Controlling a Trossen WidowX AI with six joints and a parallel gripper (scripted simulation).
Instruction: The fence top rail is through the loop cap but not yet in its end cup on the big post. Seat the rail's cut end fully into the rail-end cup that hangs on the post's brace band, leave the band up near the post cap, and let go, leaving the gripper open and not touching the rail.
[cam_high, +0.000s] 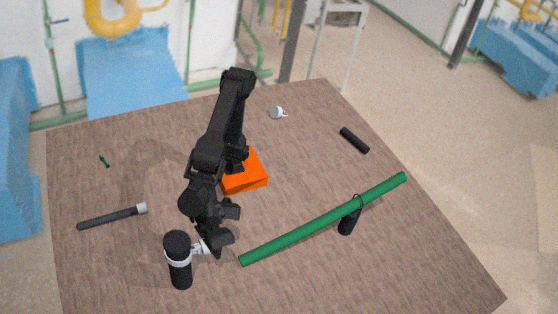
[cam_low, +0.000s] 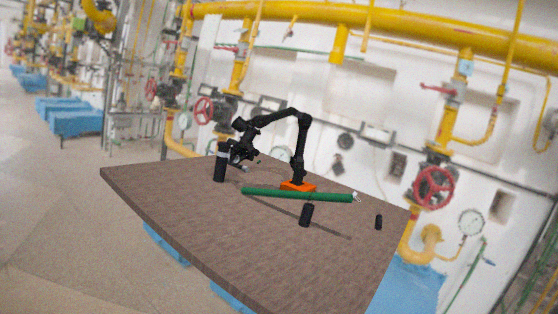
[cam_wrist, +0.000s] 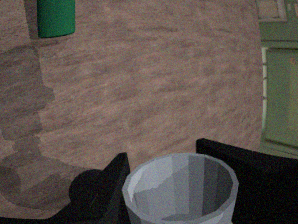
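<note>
The white rail-end cup is 30 mm to the right of my gripper tip, 30 mm above it and 20 mm behind it. From my gripper tip the other things lie so: short black cylinder (690 mm to the left, 380 mm behind, 110 mm below); then small green piece (520 mm behind, 240 mm to the right, 120 mm below); then dark line post (440 mm to the left, 30 mm behind, 20 mm below).
</note>
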